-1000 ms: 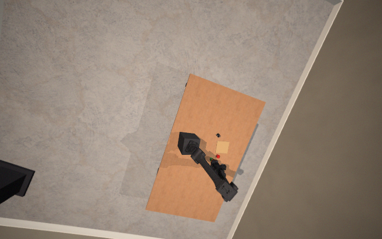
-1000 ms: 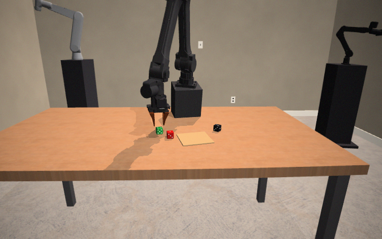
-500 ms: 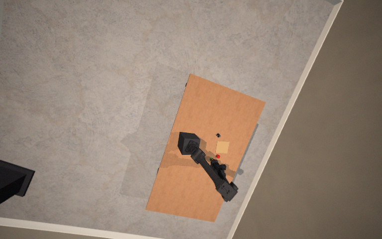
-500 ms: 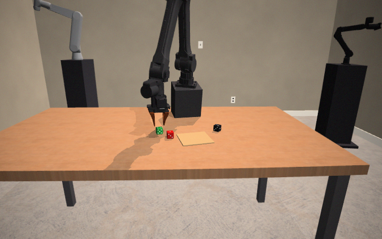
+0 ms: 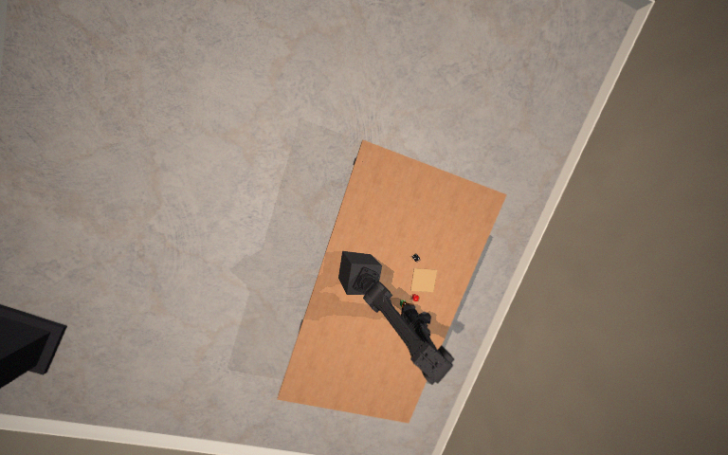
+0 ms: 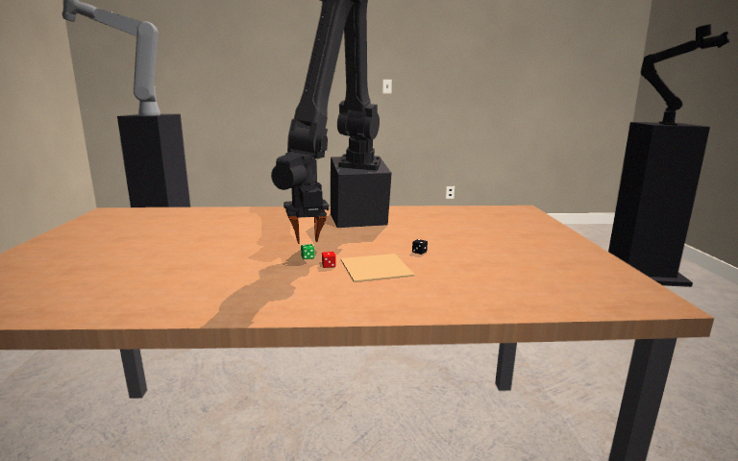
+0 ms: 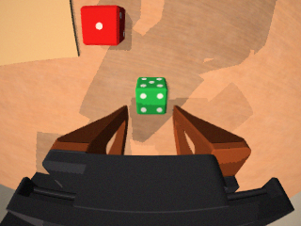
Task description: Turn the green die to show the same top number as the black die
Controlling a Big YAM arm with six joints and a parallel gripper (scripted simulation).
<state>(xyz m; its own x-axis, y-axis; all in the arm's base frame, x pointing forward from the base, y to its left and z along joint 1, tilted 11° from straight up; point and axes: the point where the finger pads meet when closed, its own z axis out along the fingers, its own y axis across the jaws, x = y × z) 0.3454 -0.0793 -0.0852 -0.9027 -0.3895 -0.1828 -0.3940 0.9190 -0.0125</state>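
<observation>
The green die is 3 cm below my hand. The rest, counted from my hand: red die: 6 cm to the left, 5 cm ahead, 3 cm below; tan mat: 18 cm to the left, 5 cm ahead, 4 cm below; black die: 28 cm to the left, 7 cm behind, 3 cm below.
</observation>
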